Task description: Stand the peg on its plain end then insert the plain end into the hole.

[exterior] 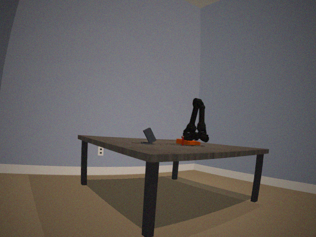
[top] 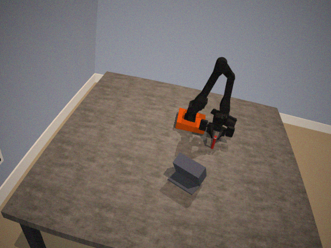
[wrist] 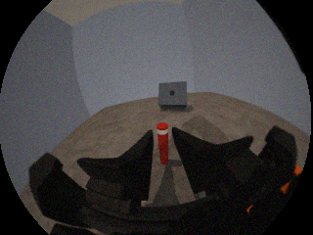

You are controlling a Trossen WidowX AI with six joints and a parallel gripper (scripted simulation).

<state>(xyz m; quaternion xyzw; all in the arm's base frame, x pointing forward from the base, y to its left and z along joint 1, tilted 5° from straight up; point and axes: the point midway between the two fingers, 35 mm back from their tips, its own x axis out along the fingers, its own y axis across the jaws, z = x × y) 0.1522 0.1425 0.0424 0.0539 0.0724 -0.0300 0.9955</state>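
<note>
Right now the red peg is 1 cm below my gripper tip. Round my gripper tip: grey sloped panel 26 cm ahead, 10 cm to the right; then flat grey foot plate 28 cm ahead, 11 cm to the right, 7 cm below.
</note>
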